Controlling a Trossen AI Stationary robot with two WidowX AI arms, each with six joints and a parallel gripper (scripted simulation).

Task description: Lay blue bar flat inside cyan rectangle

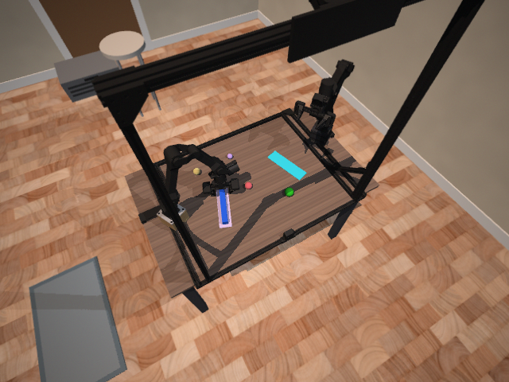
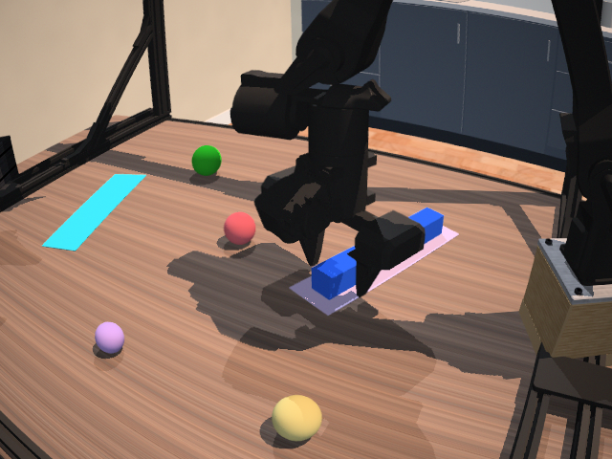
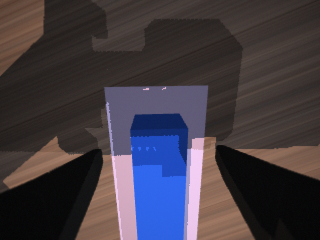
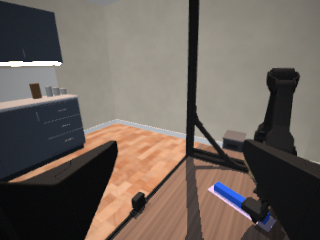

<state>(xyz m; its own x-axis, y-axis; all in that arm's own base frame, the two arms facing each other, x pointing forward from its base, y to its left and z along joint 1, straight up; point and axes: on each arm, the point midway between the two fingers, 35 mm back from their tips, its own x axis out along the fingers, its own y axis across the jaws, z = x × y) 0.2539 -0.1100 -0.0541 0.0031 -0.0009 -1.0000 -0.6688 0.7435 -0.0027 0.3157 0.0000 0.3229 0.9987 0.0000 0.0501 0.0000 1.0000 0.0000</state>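
Now: the blue bar 70 mm behind my left hand, 30 mm to the left of it and 30 mm below it. Also, from my left hand: red ball 140 mm to the right, 40 mm behind, 20 mm below; yellow ball 210 mm ahead, 40 mm to the left, 20 mm below; lavender rectangle 70 mm behind, 40 mm below, 30 mm to the left.
The blue bar lies 450 mm to the left of my right hand, 410 mm below it and 60 mm ahead of it. The rest, counted from my right hand: cyan rectangle: 420 mm below, 90 mm ahead; green ball: 400 mm below, 120 mm to the left, 70 mm behind; red ball: 400 mm below, 270 mm to the left, 90 mm ahead.
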